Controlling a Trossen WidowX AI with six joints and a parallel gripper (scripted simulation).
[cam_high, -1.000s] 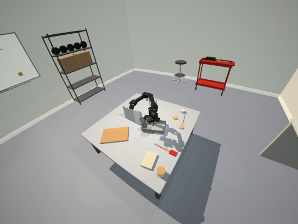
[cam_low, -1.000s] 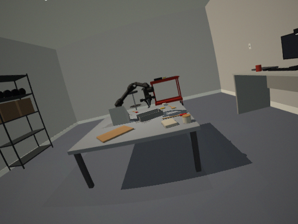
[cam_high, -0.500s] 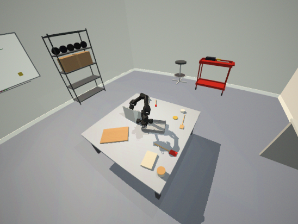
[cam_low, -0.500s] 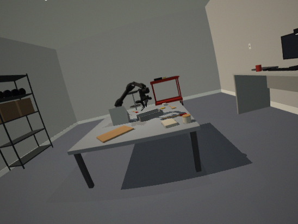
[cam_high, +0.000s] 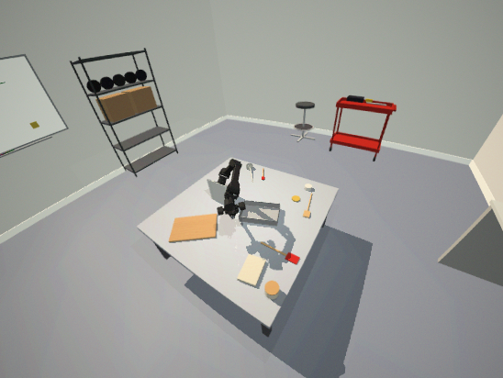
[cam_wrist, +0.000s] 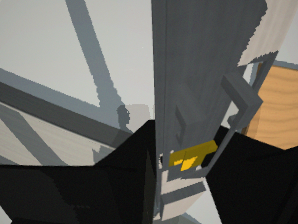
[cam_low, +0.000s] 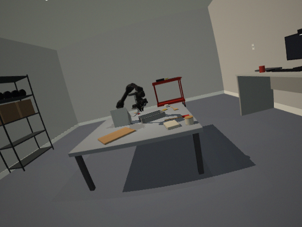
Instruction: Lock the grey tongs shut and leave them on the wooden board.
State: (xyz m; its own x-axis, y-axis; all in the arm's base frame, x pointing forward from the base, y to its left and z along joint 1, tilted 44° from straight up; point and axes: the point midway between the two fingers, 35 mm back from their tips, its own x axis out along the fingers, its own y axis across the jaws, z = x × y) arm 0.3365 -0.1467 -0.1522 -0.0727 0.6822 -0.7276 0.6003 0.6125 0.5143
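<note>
Right now the wooden board is 300 mm behind my gripper tip, 170 mm to the right of it and 160 mm below it. From my gripper tip the other things lie so: cream block: 290 mm ahead, 170 mm to the right, 150 mm below; then grey roasting tin: 40 mm ahead, 250 mm to the left, 140 mm below; then red spatula: 380 mm ahead, 40 mm to the left, 160 mm below.
</note>
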